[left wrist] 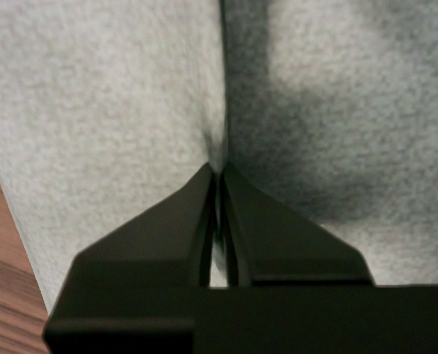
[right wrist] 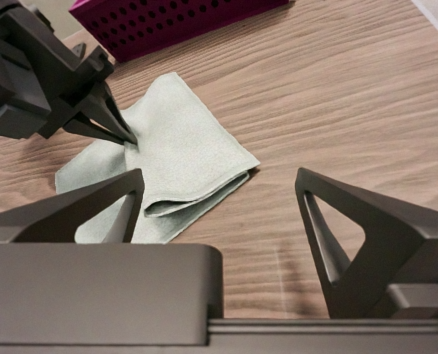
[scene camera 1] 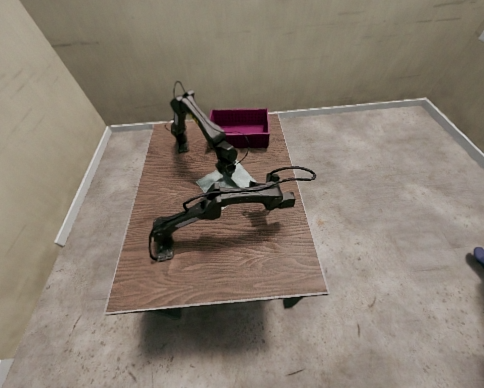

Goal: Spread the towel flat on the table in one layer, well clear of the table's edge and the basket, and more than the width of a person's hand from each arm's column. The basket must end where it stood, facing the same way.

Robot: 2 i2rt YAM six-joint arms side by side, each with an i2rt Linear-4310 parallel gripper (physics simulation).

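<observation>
The pale grey-green towel [scene camera 1: 243, 176] [left wrist: 125, 100] [right wrist: 185, 135] lies partly folded on the table. In the right wrist view its near right side shows two layers with an open fold, and one corner points right. My left gripper [scene camera 1: 228, 172] [left wrist: 217, 176] [right wrist: 135, 144] is shut on a raised pinch of the towel, low over its middle. My right gripper [right wrist: 219, 176] is open and empty, above the table at the towel's near right side; its fingers cannot be made out in scene camera 1. The magenta basket [scene camera 1: 247, 140] [right wrist: 167, 27] stands upright at the table's far end, apart from the towel.
The wooden table [scene camera 1: 225, 270] [right wrist: 350, 100] [left wrist: 17, 285] has its right edge near the right arm's wrist in scene camera 1. The left arm's column [scene camera 1: 181, 140] stands at the back left and the right arm's column [scene camera 1: 164, 245] at the front left.
</observation>
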